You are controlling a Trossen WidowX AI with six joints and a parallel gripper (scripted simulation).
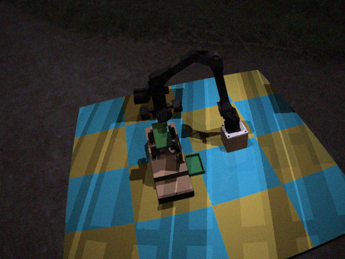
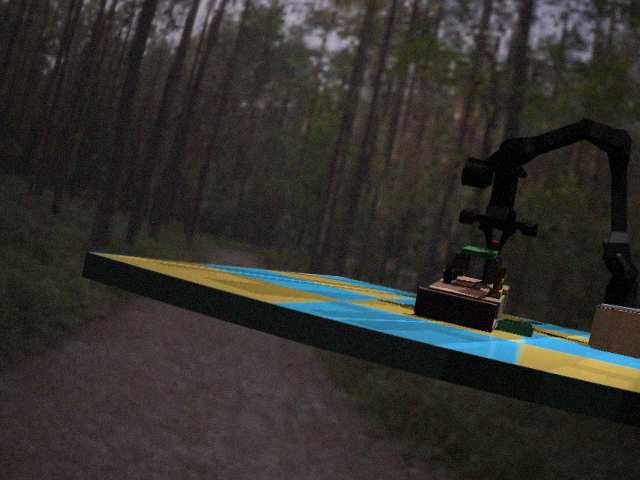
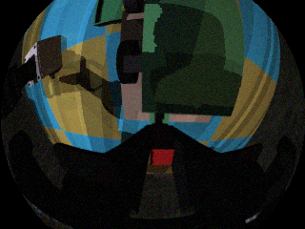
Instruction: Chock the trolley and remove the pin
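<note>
Now: the yellow chock 5 cm behind my gripper tip, 18 cm to the left of it and 7 cm below it. Also, from my gripper tip: red-headed stop pin (right at my gripper tip); green tray (11 cm behind, 18 cm to the left, 16 cm below); trolley (1 cm ahead, 10 cm to the left, 4 cm below).
</note>
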